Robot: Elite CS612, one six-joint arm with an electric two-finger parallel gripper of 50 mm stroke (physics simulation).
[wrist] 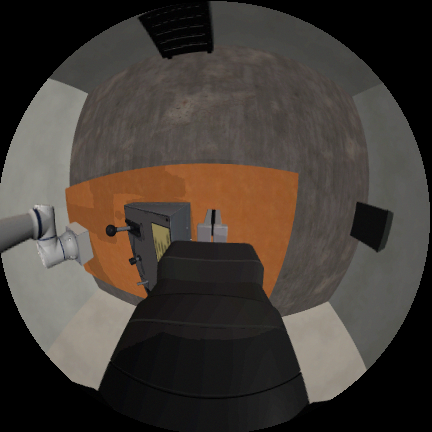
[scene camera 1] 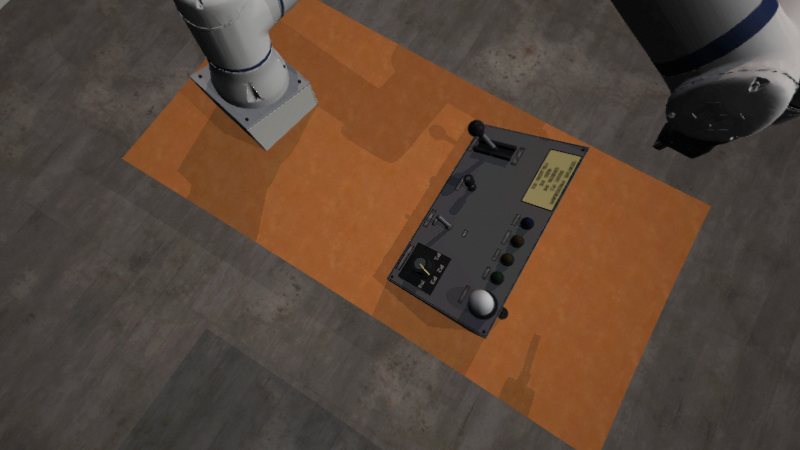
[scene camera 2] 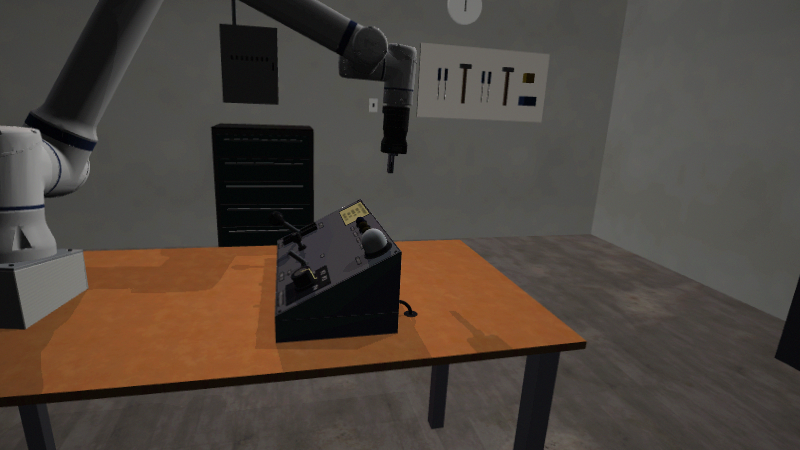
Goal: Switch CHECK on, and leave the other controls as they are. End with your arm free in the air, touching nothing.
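Where they show: gripper, between the fingertips: (wrist: 212, 216) (scene camera 1: 658, 144) (scene camera 2: 390, 172); arm's base, origin of its link: (wrist: 71, 244) (scene camera 1: 252, 78) (scene camera 2: 4, 256).
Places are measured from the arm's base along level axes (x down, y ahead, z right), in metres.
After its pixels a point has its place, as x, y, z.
Note:
The sloped dark control panel (scene camera 1: 492, 201) @(-0.008, 0.707, -0.009) (scene camera 2: 346, 302) @(0.035, 0.711, 0.285) (wrist: 145, 216) @(-0.023, 0.744, -0.195) stands on the table. Its small labels are too blurred to read, so I cannot tell which control is CHECK. A bare metal toggle (scene camera 1: 443, 222) @(-0.002, 0.627, 0.095) (wrist: 142, 283) @(-0.001, 0.634, 0.092) leans near the panel's low edge. A small black-knobbed lever (scene camera 1: 469, 182) @(-0.021, 0.635, -0.020) (wrist: 134, 260) @(-0.009, 0.646, -0.032) and a larger ball-topped lever (scene camera 1: 476, 128) @(-0.047, 0.586, -0.140) (scene camera 2: 275, 217) @(-0.037, 0.583, -0.132) (wrist: 111, 230) @(-0.039, 0.602, -0.153) stand beyond it. My gripper (scene camera 2: 390, 170) @(-0.147, 0.931, -0.228) (wrist: 212, 216) @(-0.147, 0.931, -0.228) is shut and empty, in the air well above the panel's high side, touching nothing. Its fingers cannot be made out in scene camera 1.
A rotary knob (scene camera 1: 420, 264) @(-0.010, 0.628, 0.213) (scene camera 2: 303, 277) @(-0.004, 0.630, 0.233) points about at P3. Several round dark buttons or lamps line the high side, beside a white dome (scene camera 1: 481, 302) @(-0.100, 0.773, 0.230) (scene camera 2: 374, 241) @(-0.080, 0.772, 0.251). A cable (scene camera 2: 408, 306) @(0.094, 0.868, 0.209) leaves the back. The table (scene camera 1: 632, 268) @(0.115, 1.122, -0.070) (scene camera 2: 184, 347) @(0.115, 0.400, 0.261) (wrist: 250, 185) @(0.115, 1.043, -0.268) carries the arm's base (scene camera 1: 285, 114) @(0.047, 0.104, 0.028) (scene camera 2: 53, 285) @(0.060, 0.102, 0.039).

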